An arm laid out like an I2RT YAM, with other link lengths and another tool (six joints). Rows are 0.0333 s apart.
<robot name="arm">
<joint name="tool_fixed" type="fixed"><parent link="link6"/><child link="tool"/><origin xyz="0.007 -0.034 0.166" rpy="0 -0.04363 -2.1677"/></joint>
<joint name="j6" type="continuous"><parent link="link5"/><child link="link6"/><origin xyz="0 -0.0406 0.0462" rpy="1.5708 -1.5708 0"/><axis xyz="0 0 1"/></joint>
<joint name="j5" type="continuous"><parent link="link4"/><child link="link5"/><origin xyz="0.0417 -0.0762 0.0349" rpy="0 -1.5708 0"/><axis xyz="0 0 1"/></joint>
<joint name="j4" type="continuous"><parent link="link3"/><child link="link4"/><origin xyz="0.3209 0.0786 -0.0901" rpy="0 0 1.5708"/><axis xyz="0 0 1"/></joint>
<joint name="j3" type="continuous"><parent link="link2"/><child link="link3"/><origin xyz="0 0.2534 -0.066" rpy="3.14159 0 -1.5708"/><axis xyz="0 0 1"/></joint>
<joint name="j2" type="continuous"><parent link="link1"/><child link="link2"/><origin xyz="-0.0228 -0.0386 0.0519" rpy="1.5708 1.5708 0"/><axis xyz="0 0 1"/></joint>
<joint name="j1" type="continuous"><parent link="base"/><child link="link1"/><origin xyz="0 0 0.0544" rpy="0 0 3.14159"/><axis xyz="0 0 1"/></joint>
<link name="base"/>
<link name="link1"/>
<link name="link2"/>
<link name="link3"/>
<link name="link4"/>
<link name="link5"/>
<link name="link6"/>
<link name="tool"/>
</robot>
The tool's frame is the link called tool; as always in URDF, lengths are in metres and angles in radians. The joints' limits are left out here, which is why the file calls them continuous.
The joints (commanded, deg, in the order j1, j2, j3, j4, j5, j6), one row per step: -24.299 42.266 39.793 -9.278 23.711 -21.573; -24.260 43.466 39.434 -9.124 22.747 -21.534; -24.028 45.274 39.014 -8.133 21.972 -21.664; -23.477 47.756 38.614 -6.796 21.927 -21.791; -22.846 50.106 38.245 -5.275 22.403 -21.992; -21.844 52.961 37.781 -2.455 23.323 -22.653; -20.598 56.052 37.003 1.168 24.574 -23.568; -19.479 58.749 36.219 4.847 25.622 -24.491; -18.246 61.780 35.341 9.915 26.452 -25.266; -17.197 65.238 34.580 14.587 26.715 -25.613; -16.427 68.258 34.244 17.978 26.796 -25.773; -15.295 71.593 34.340 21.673 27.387 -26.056; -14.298 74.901 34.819 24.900 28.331 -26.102; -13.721 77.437 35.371 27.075 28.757 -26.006; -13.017 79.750 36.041 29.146 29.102 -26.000; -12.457 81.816 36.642 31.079 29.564 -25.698; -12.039 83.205 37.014 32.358 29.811 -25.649; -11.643 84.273 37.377 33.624 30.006 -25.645; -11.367 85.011 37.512 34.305 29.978 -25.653
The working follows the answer.
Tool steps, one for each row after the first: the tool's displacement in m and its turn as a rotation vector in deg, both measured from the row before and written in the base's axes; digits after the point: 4 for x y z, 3 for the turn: 0.0067 0.0005 -0.0114 0.793 1.167 0.973; 0.0090 0.0005 -0.0126 0.588 1.146 1.013; 0.0098 0.0003 -0.0156 0.548 1.499 0.625; 0.0080 0.0001 -0.0136 0.212 1.295 0.228; 0.0104 0.0010 -0.0125 -0.504 1.025 0.306; 0.0108 0.0022 -0.0141 -0.875 1.002 0.310; 0.0093 0.0028 -0.0115 -0.982 0.564 0.376; 0.0113 0.0041 -0.0098 -1.126 -0.481 0.644; 0.0112 0.0046 -0.0145 -0.445 -0.170 0.884; 0.0088 0.0038 -0.0128 -0.142 0.082 0.732; 0.0099 0.0052 -0.0099 -0.477 -0.204 0.632; 0.0085 0.0036 -0.0084 -0.376 -0.290 0.098; 0.0066 0.0022 -0.0065 -0.086 -0.223 0.144; 0.0073 0.0035 -0.0043 -0.180 -0.400 0.369; 0.0057 0.0023 -0.0038 0.001 -0.632 0.047; 0.0040 0.0022 -0.0030 -0.079 -0.276 0.168; 0.0038 0.0022 -0.0005 -0.157 -0.542 0.206; 0.0024 0.0021 -0.0023 -0.015 -0.072 0.305
Tool pose at each row, in the base's axes (x y z in m, rotation vector in deg; rounded; the steps above come from the unrounded poses): 0.3343 -0.2459 0.2916 104.065 -82.635 104.620; 0.3410 -0.2454 0.2802 106.212 -82.521 103.387; 0.3500 -0.2449 0.2676 108.281 -82.130 102.251; 0.3598 -0.2446 0.2520 110.126 -81.827 100.512; 0.3678 -0.2445 0.2385 111.245 -81.476 98.962; 0.3782 -0.2435 0.2260 111.907 -80.339 98.039; 0.3890 -0.2413 0.2119 112.351 -78.792 97.279; 0.3982 -0.2385 0.2004 112.536 -77.226 97.109; 0.4095 -0.2344 0.1906 112.284 -75.650 98.357; 0.4207 -0.2298 0.1761 112.814 -74.539 99.105; 0.4295 -0.2261 0.1633 113.507 -73.792 99.381; 0.4394 -0.2208 0.1535 113.741 -72.834 100.057; 0.4479 -0.2172 0.1451 113.451 -72.427 100.563; 0.4545 -0.2150 0.1386 113.403 -72.288 100.922; 0.4619 -0.2115 0.1343 113.410 -71.923 101.626; 0.4676 -0.2092 0.1305 113.049 -72.080 102.411; 0.4716 -0.2071 0.1275 112.992 -71.944 102.844; 0.4754 -0.2048 0.1270 112.754 -71.769 103.637; 0.4779 -0.2028 0.1247 112.996 -71.541 103.870

